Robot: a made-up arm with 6 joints.
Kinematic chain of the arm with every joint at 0, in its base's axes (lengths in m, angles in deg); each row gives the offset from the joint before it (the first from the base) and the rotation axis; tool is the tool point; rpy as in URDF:
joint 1: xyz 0 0 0.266 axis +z
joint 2: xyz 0 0 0 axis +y
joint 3: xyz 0.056 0 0.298 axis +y
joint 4: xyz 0.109 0 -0.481 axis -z
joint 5: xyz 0 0 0 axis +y
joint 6: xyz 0.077 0 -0.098 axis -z
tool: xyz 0 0 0 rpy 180 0 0
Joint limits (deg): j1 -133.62..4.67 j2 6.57..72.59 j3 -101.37..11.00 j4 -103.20..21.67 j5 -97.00..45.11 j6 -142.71..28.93
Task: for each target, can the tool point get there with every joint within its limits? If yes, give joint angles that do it. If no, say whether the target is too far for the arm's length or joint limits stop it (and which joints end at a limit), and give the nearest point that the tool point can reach.
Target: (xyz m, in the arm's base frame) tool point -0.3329 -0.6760 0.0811
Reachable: yes | joints -118.06 45.24 -86.04 -31.70 16.46 2.21
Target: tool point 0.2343 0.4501 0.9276
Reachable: no: joint limits stop it (at a limit: joint 1, joint 2, joint 3) | nearest point 0.4865 0.1350 0.7538 | short by 0.439 m
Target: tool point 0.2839 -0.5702 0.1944
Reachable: yes | joints -68.96 30.08 -61.16 -28.95 -50.75 -26.02
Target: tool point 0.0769 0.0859 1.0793
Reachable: no: joint limits stop it (at a limit: joint 1, joint 2, joint 3, joint 5) | nearest point 0.4617 0.0543 0.7831 | short by 0.487 m
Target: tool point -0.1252 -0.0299 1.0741
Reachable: no: joint limits stop it (at a limit: joint 1, joint 2, joint 3, joint 5) | nearest point -0.3313 -0.3260 0.7834 | short by 0.463 m
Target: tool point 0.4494 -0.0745 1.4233
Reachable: no: too far | nearest point 0.5347 -0.0886 0.8278 | short by 0.602 m
